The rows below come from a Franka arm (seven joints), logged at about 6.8 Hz.
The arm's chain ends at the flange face. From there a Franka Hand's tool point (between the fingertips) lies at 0.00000 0.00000 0.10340 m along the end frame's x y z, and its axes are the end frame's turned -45 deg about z.
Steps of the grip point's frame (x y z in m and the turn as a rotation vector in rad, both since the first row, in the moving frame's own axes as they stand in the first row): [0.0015 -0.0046 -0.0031 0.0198 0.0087 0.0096]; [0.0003 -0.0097 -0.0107 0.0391 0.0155 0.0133]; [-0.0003 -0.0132 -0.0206 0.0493 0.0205 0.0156]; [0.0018 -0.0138 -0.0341 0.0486 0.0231 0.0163]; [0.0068 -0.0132 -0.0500 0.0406 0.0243 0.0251]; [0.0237 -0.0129 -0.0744 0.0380 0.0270 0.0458]
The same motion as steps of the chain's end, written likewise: [-0.0014 -0.0022 -0.0031 0.0202 -0.0078 0.0096]; [-0.0049 -0.0031 -0.0106 0.0386 -0.0167 0.0133]; [-0.0075 -0.0040 -0.0205 0.0494 -0.0204 0.0156]; [-0.0067 -0.0058 -0.0340 0.0507 -0.0180 0.0163]; [-0.0034 -0.0094 -0.0499 0.0459 -0.0115 0.0251]; [0.0083 -0.0211 -0.0743 0.0460 -0.0078 0.0458]
